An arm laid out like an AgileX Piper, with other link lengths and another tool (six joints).
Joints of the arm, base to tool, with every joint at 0 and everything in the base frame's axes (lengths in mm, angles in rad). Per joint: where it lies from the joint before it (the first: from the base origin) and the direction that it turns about. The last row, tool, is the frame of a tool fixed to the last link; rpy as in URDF.
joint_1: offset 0 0 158.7 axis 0 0 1
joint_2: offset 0 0 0 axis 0 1 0
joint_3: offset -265.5 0 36.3 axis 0 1 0
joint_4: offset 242.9 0 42.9 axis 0.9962 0 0.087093
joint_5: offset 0 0 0 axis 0 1 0
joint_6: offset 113.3 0 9.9 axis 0.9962 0 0.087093
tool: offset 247.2 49 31.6 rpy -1.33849 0.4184 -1.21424
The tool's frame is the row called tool.
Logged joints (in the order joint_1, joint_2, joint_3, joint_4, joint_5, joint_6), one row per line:
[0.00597 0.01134 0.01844 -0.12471 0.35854 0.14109]
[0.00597 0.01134 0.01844 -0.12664 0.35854 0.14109]
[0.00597 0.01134 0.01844 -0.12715 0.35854 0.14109]
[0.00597 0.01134 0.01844 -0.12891 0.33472 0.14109]
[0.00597 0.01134 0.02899 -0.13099 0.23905 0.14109]
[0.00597 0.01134 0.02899 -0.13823 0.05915 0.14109]
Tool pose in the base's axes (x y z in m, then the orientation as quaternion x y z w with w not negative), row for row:
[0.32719 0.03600 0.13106 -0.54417 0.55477 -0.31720 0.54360]
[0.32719 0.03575 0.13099 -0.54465 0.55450 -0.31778 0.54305]
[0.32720 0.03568 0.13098 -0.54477 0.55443 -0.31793 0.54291]
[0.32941 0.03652 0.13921 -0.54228 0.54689 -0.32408 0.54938]
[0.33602 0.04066 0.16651 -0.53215 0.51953 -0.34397 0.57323]
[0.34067 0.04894 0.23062 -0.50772 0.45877 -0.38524 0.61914]
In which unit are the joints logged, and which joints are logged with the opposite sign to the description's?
The joints are logged in radians. Opposite sign: joint_2, joint_6.
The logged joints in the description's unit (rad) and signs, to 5 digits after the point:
[0.00597 -0.01134 0.01844 -0.12471 0.35854 -0.14109]
[0.00597 -0.01134 0.01844 -0.12664 0.35854 -0.14109]
[0.00597 -0.01134 0.01844 -0.12715 0.35854 -0.14109]
[0.00597 -0.01134 0.01844 -0.12891 0.33472 -0.14109]
[0.00597 -0.01134 0.02899 -0.13099 0.23905 -0.14109]
[0.00597 -0.01134 0.02899 -0.13823 0.05915 -0.14109]

